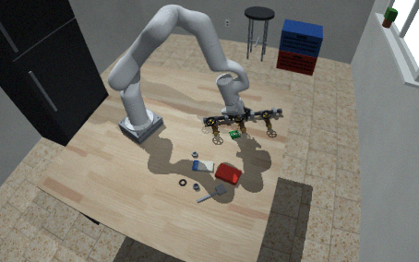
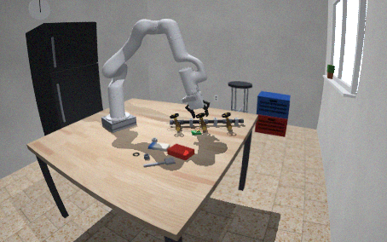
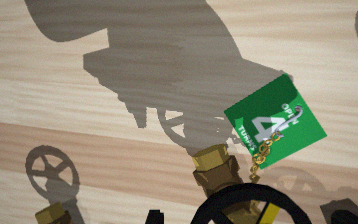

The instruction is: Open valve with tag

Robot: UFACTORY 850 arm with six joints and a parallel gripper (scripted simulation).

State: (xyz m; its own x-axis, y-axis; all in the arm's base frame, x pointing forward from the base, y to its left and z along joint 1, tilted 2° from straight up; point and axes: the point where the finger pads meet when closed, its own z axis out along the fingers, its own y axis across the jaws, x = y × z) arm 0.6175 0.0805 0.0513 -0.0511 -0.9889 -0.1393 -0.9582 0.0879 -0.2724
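Now: the green tag 3 cm behind my hand, 5 cm to the right of it and 10 cm below it. From my hand the other things lie so: grey scraper (6 cm behind, 44 cm to the right, 10 cm below); red box (1 cm behind, 33 cm to the right, 9 cm below); white block (15 cm behind, 30 cm to the right, 10 cm below).
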